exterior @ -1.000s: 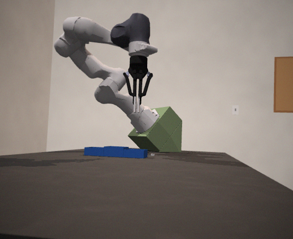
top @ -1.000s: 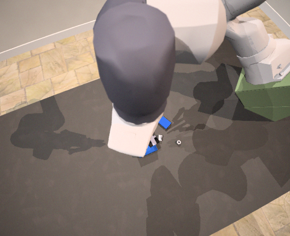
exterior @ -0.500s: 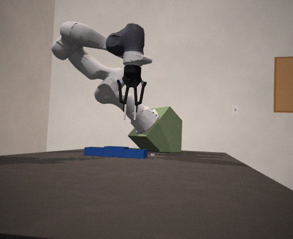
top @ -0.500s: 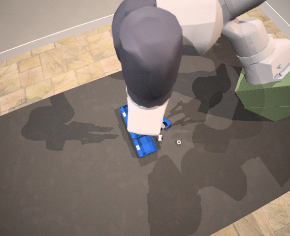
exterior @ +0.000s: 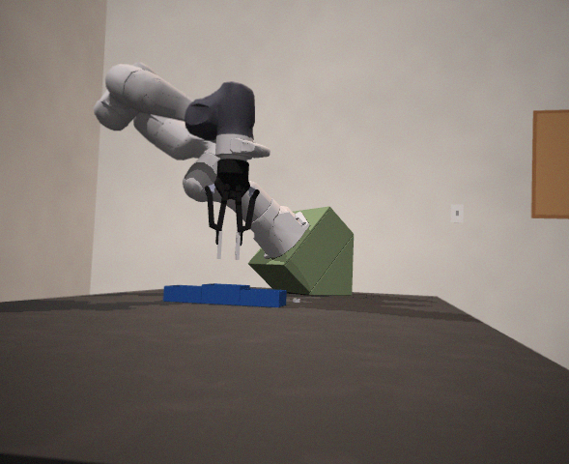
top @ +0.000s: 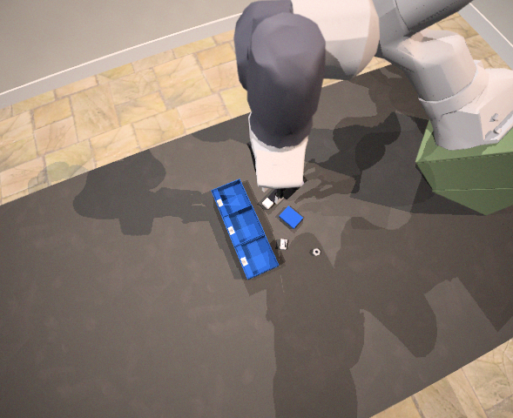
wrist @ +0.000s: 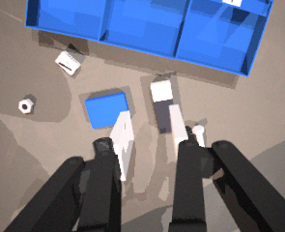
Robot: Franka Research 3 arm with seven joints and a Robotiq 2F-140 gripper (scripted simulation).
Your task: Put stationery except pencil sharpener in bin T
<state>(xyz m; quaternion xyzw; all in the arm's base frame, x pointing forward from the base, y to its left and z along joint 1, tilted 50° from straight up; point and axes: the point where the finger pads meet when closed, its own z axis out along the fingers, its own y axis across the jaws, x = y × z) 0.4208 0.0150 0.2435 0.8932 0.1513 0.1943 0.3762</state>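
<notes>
My hand is 12 cm above the black-and-white block, 2 cm to the left of it and 1 cm past it. From my hand the other things lie so: white bolt 12 cm below, 6 cm to the right, 6 cm behind; blue bin 11 cm below, 10 cm ahead, 1 cm to the left; flat blue block 12 cm below, 6 cm to the left, 2 cm behind.
</notes>
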